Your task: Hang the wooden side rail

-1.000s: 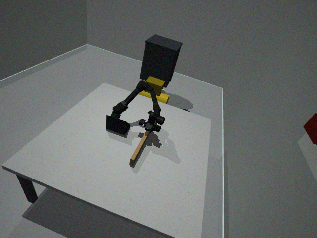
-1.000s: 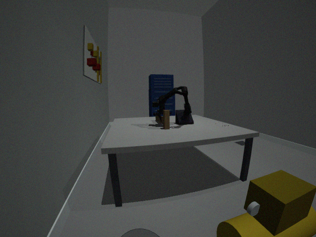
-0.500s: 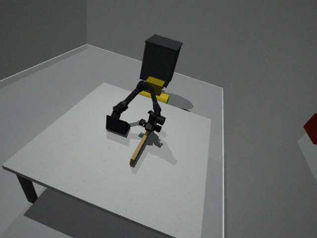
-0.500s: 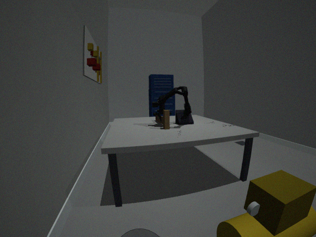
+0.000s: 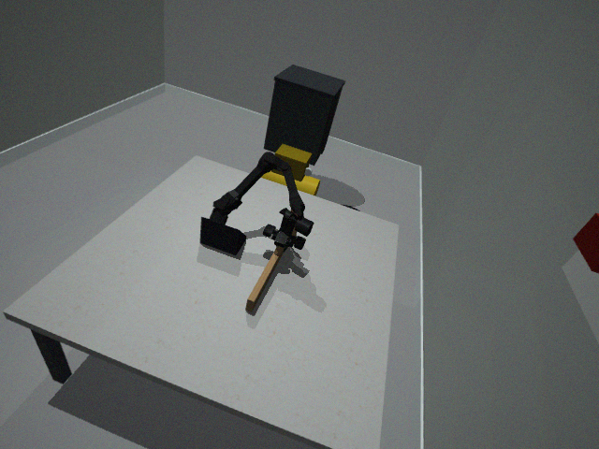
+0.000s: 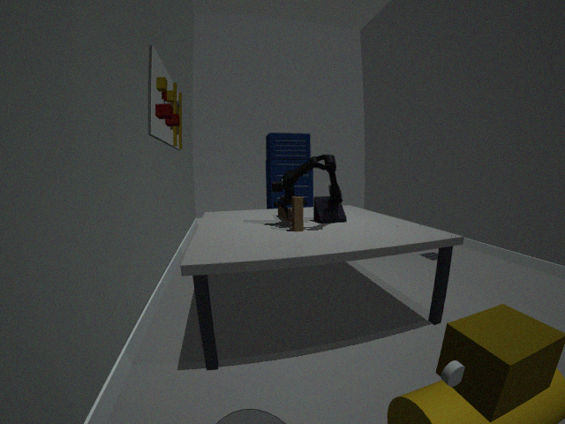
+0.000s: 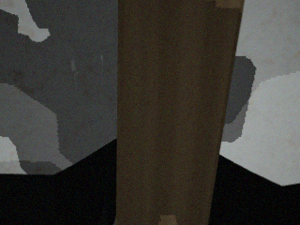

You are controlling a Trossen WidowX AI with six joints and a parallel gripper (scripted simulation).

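Right now the headboard post is 16 cm to the left of my gripper tip and 4 cm above it.
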